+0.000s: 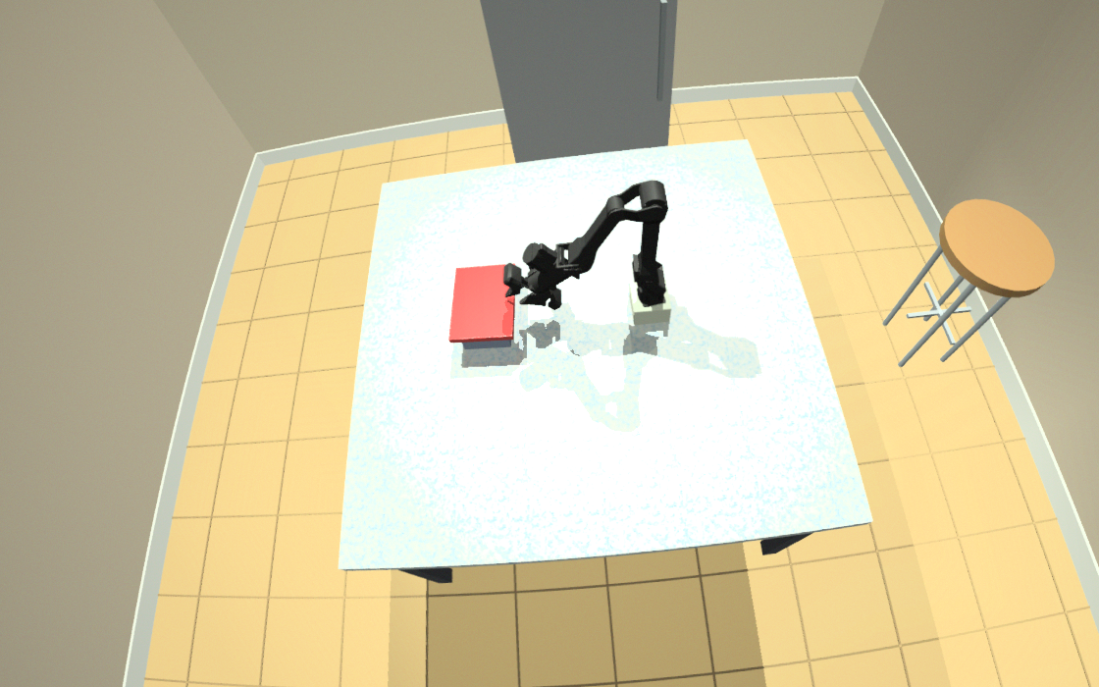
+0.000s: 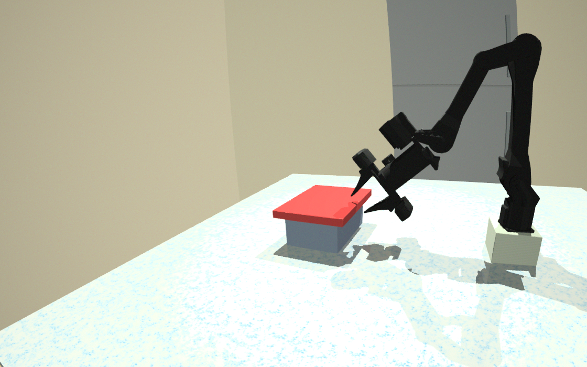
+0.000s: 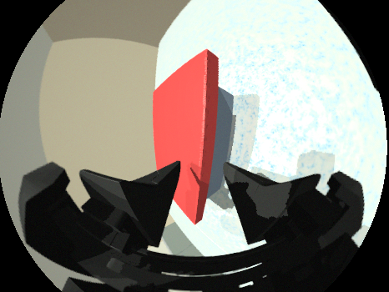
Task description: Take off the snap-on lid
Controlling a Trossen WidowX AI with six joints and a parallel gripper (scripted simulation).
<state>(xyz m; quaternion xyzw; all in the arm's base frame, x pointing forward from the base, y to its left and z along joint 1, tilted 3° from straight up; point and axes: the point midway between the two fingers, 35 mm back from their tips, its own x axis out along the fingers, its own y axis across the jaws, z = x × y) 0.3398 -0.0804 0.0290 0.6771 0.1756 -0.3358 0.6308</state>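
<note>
My gripper tip is now 80 mm short of the red lid and 20 mm to the left of it. Round my gripper tip: storage box: 80 mm ahead, 20 mm to the right, 40 mm below.
</note>
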